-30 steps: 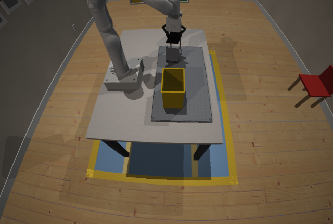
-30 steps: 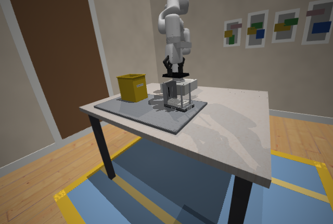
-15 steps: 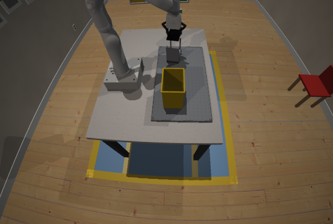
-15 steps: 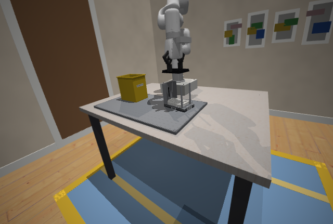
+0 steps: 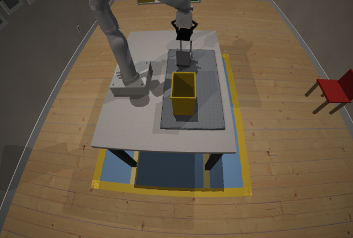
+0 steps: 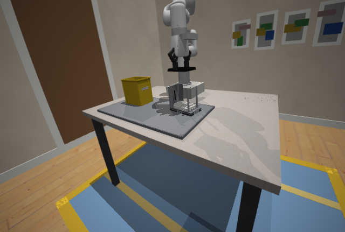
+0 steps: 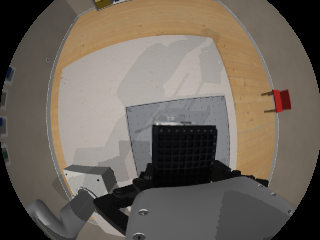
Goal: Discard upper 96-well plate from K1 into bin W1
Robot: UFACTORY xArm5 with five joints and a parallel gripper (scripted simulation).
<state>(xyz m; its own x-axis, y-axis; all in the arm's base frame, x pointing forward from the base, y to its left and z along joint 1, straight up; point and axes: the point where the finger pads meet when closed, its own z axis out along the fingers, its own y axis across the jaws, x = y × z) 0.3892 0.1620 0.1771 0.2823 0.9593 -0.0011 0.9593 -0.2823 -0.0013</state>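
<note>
Right now my hand is 50 mm past the yellow plastics bin W1, 390 mm to the left of it and 160 mm above it. Also, from my hand: white well plate (220 mm below); dark 96-well plate (10 mm below).
</note>
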